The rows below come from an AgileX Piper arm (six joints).
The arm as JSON. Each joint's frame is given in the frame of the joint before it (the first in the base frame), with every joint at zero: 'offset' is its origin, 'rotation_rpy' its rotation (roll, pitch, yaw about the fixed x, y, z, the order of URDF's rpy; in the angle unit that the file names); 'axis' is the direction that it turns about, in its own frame. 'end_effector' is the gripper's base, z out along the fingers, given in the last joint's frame.
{
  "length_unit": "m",
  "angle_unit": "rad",
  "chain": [
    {
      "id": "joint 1",
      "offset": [
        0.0,
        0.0,
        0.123
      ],
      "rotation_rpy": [
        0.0,
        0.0,
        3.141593
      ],
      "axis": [
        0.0,
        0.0,
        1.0
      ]
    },
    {
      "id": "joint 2",
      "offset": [
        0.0,
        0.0,
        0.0
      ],
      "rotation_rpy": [
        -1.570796,
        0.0,
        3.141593
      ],
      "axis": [
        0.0,
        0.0,
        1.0
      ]
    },
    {
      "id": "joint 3",
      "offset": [
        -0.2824,
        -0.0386,
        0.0
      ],
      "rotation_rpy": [
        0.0,
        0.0,
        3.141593
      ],
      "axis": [
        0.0,
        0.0,
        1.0
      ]
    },
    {
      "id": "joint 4",
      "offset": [
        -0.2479,
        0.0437,
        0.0
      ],
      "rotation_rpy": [
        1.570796,
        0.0,
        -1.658
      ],
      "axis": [
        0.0,
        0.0,
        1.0
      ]
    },
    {
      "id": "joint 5",
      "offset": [
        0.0,
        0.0,
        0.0
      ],
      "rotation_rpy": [
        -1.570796,
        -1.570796,
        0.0
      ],
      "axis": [
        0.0,
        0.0,
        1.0
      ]
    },
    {
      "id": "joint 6",
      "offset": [
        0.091,
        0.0,
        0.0
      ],
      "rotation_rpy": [
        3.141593,
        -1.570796,
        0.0
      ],
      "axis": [
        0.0,
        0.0,
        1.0
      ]
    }
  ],
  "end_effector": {
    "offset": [
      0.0,
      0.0,
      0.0
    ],
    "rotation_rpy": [
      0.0,
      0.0,
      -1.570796
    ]
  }
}
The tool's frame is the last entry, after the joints.
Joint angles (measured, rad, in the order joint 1, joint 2, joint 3, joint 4, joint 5, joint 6), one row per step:
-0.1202, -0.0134, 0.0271, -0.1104, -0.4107, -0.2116
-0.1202, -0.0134, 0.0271, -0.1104, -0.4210, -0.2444
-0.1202, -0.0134, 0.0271, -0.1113, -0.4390, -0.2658
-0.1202, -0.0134, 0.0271, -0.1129, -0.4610, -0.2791
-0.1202, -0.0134, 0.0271, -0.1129, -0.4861, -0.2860
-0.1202, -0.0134, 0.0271, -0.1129, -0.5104, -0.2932
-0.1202, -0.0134, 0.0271, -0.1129, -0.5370, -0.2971
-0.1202, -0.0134, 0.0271, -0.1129, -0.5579, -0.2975
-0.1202, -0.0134, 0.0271, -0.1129, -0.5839, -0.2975
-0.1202, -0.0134, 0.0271, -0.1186, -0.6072, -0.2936
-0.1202, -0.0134, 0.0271, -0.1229, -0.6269, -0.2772
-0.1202, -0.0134, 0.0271, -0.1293, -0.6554, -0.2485
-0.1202, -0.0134, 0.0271, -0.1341, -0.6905, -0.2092
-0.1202, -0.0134, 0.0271, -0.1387, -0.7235, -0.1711
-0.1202, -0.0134, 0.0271, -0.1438, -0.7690, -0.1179
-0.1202, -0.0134, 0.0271, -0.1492, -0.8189, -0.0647
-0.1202, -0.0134, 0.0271, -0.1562, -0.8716, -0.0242
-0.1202, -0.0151, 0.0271, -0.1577, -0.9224, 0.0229
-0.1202, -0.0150, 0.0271, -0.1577, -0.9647, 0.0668
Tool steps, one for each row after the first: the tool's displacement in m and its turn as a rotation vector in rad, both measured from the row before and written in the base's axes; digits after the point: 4 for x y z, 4 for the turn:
-0.0004, 0.0001, 0.0008, -0.0302, -0.0081, -0.0142
-0.0008, 0.0003, 0.0014, -0.0219, -0.0164, -0.0084
-0.0010, 0.0004, 0.0017, -0.0159, -0.0208, -0.0043
-0.0012, 0.0004, 0.0019, -0.0091, -0.0244, -0.0007
-0.0012, 0.0004, 0.0018, -0.0092, -0.0236, -0.0011
-0.0013, 0.0004, 0.0020, -0.0066, -0.0260, 0.0008
-0.0011, 0.0003, 0.0015, -0.0030, -0.0206, 0.0021
-0.0014, 0.0004, 0.0019, -0.0033, -0.0256, 0.0029
-0.0012, 0.0006, 0.0016, -0.0055, -0.0224, 0.0047
-0.0011, 0.0005, 0.0013, 0.0059, -0.0193, 0.0124
-0.0016, 0.0008, 0.0019, 0.0118, -0.0277, 0.0218
-0.0021, 0.0009, 0.0023, 0.0198, -0.0342, 0.0307
-0.0020, 0.0008, 0.0021, 0.0185, -0.0318, 0.0307
-0.0029, 0.0011, 0.0028, 0.0258, -0.0434, 0.0445
-0.0033, 0.0012, 0.0029, 0.0231, -0.0469, 0.0470
-0.0037, 0.0014, 0.0028, 0.0112, -0.0492, 0.0393
-0.0040, 0.0010, 0.0026, 0.0188, -0.0487, 0.0462
-0.0032, 0.0007, 0.0020, 0.0181, -0.0385, 0.0436

